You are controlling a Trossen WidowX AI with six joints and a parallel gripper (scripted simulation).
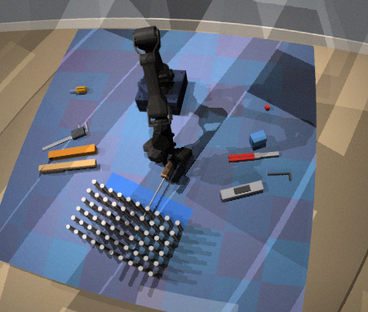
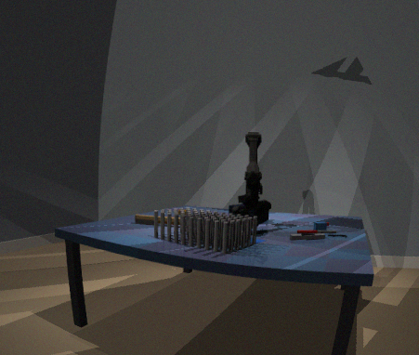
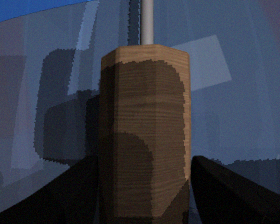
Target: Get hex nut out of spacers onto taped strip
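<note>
Right now the blue taped strip is 120 mm ahead of my gripper tip, 80 mm to the right of it and 40 mm below it. Also, from my gripper tip: hook tool 100 mm ahead, 40 mm to the right; then grey plate 270 mm to the left, 60 mm ahead, 20 mm below; then red-handled tool 320 mm to the left, 90 mm behind, 30 mm below.
</note>
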